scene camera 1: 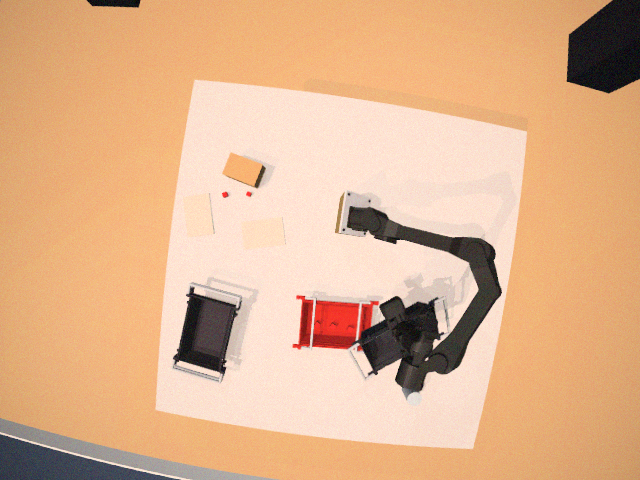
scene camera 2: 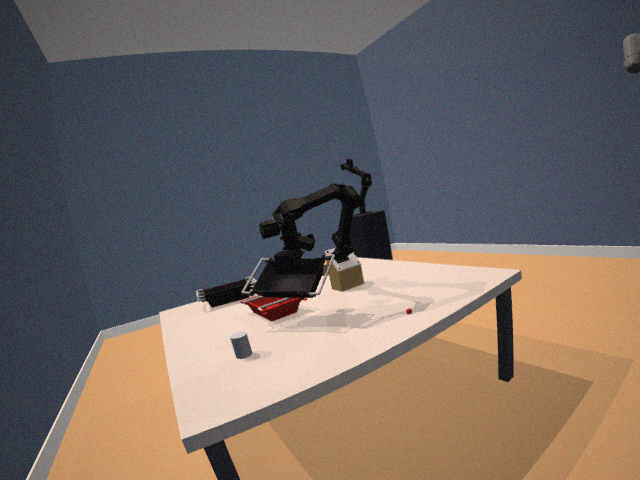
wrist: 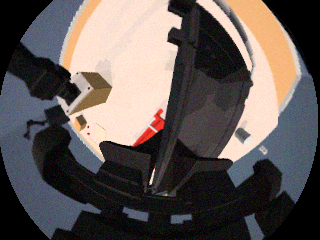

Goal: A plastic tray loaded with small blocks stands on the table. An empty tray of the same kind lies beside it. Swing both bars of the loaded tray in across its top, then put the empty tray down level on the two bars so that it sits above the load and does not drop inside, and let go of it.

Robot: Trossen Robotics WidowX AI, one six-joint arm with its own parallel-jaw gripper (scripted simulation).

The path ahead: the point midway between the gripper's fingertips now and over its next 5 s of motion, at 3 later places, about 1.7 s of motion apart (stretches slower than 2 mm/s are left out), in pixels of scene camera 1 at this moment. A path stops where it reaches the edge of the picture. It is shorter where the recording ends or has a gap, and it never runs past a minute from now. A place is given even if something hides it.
My gripper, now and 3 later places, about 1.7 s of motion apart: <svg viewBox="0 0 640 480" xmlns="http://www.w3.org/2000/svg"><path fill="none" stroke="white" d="M392 319L340 323L338 318L338 312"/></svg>
